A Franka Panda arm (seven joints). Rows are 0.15 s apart.
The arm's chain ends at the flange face. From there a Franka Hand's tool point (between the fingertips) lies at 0.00 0.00 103.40 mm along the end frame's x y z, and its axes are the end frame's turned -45 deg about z.
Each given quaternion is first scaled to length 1.
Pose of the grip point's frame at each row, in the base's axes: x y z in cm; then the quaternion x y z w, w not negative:
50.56, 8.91, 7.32, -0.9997, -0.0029, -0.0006, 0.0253
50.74, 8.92, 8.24, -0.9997, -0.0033, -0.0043, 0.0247
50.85, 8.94, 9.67, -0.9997, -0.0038, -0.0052, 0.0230
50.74, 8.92, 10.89, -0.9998, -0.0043, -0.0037, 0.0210
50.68, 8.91, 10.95, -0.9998, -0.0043, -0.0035, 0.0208
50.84, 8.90, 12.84, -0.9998, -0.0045, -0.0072, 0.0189
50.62, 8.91, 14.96, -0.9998, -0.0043, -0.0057, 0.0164
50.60, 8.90, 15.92, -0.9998, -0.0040, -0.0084, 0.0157
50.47, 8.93, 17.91, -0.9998, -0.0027, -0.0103, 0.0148
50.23, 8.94, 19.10, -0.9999, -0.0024, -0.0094, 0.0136
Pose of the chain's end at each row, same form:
50.55, 8.39, 17.65, -0.9247, 0.3799, 0.0091, 0.0236
50.65, 8.41, 18.57, -0.9248, 0.3795, 0.0055, 0.0245
50.74, 8.46, 20.00, -0.9251, 0.3791, 0.0040, 0.0232
50.67, 8.49, 21.22, -0.9253, 0.3786, 0.0046, 0.0208
50.61, 8.48, 21.28, -0.9253, 0.3786, 0.0047, 0.0206
50.69, 8.51, 23.17, -0.9254, 0.3784, 0.0006, 0.0202
50.50, 8.57, 25.29, -0.9254, 0.3786, 0.0010, 0.0173
50.43, 8.57, 26.25, -0.9253, 0.3789, -0.0018, 0.0177
50.26, 8.62, 28.24, -0.9248, 0.3801, -0.0039, 0.0176
50.04, 8.66, 29.43, -0.9247, 0.3804, -0.0035, 0.0162

